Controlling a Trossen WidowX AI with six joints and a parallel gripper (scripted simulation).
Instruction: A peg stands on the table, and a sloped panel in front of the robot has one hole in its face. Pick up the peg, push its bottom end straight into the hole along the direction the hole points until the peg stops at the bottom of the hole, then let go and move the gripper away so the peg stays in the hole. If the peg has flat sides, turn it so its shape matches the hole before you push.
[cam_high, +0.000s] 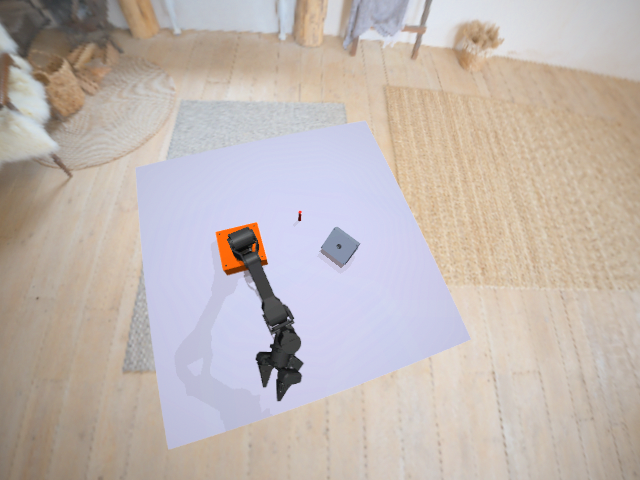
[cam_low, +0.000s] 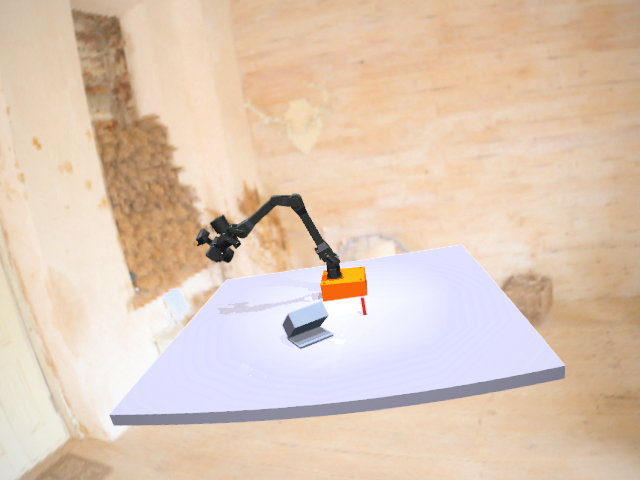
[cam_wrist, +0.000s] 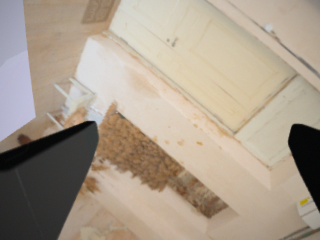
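The red peg lies 300 mm ahead of my gripper tip, 670 mm to the left of it and 220 mm below it. The rest, counted from my gripper tip: flat foot plate: 440 mm ahead, 480 mm to the left, 270 mm below; then sloped panel: 430 mm ahead, 470 mm to the left, 210 mm below.
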